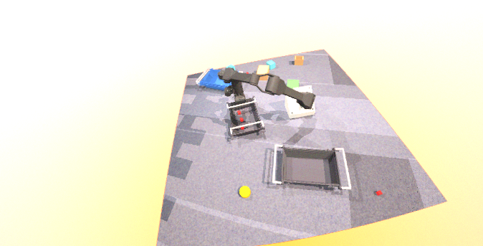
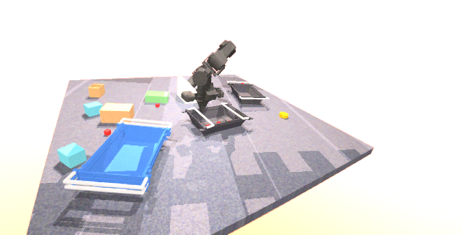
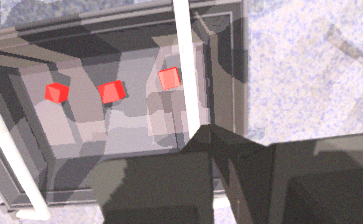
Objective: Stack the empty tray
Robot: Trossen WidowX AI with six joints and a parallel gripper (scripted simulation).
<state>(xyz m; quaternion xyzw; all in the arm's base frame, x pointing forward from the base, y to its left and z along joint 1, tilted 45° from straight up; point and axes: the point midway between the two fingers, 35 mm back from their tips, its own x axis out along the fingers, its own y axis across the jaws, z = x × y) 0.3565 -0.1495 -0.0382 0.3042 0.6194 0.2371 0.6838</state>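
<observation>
Now: gripper tip 490 mm to the right of the dark tray, 220 mm past it and 40 mm above it. Round my gripper tip: green block 380 mm behind, 60 mm to the right, 60 mm below; then yellow disc 510 mm to the left, 100 mm ahead, 70 mm below.
</observation>
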